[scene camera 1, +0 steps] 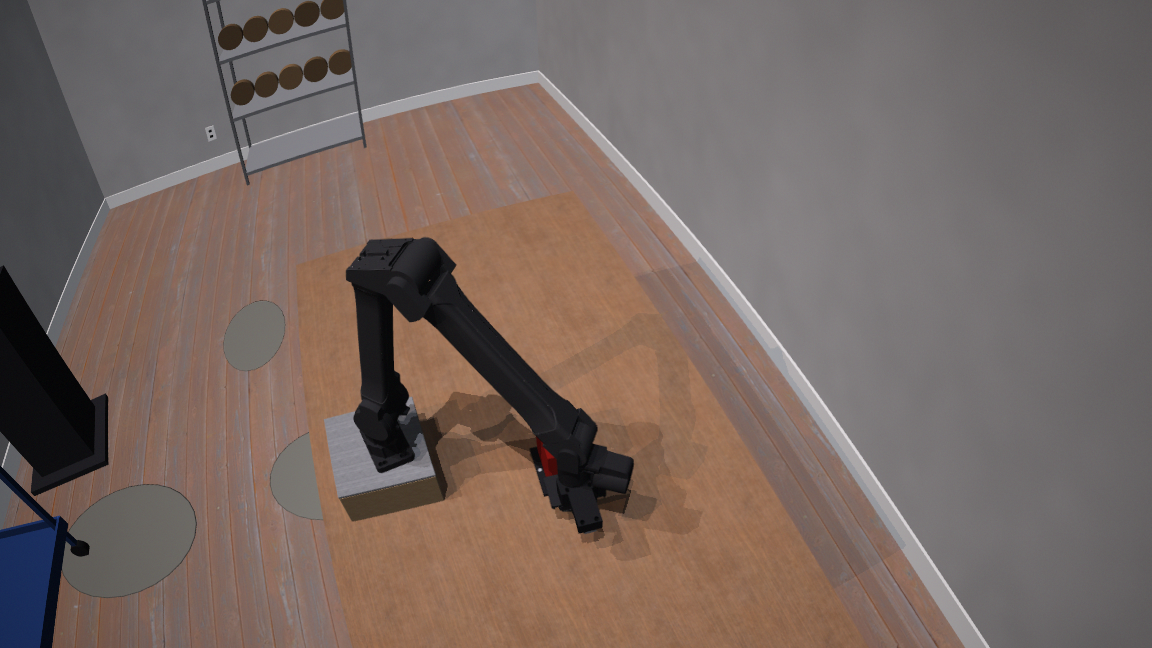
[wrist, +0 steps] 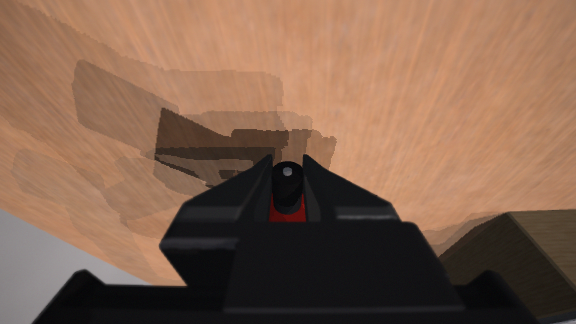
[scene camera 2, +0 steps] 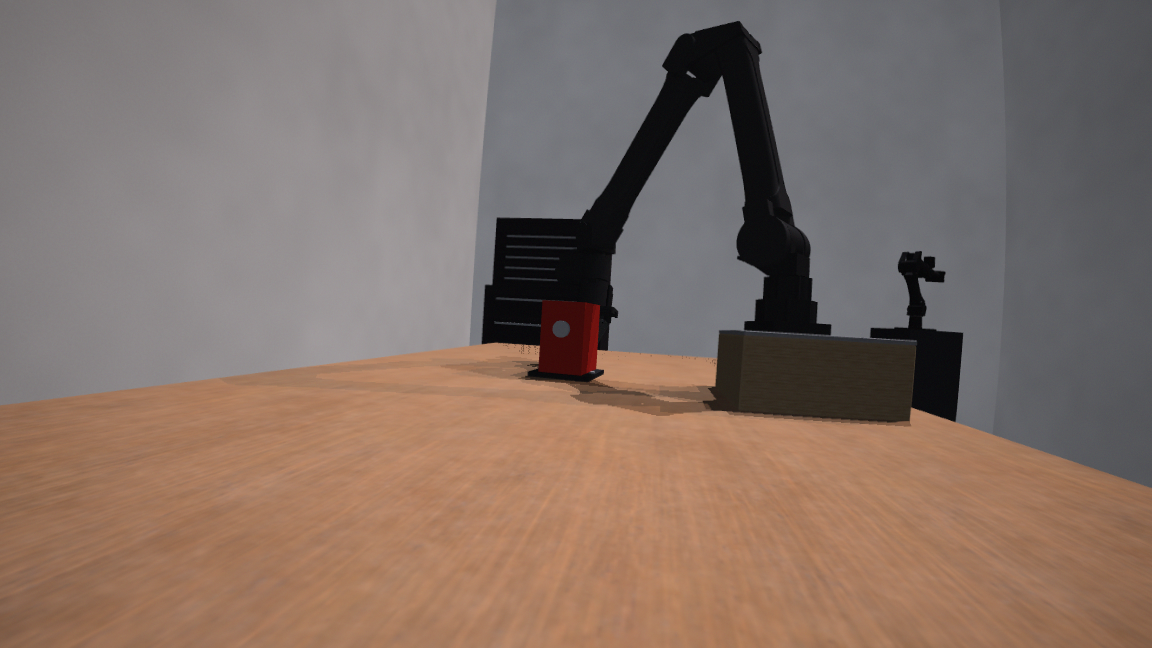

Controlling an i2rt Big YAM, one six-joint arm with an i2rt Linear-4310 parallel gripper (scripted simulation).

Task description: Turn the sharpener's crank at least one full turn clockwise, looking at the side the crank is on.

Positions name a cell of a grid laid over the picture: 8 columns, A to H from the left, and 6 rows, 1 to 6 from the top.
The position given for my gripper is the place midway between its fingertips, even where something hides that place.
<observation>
In view: my gripper (scene camera 2: E4) and a sharpener (scene camera 2: D4).
My gripper is seen too in the wrist view (wrist: D4). The sharpener also shows in scene camera 1 (scene camera 1: D5).
</observation>
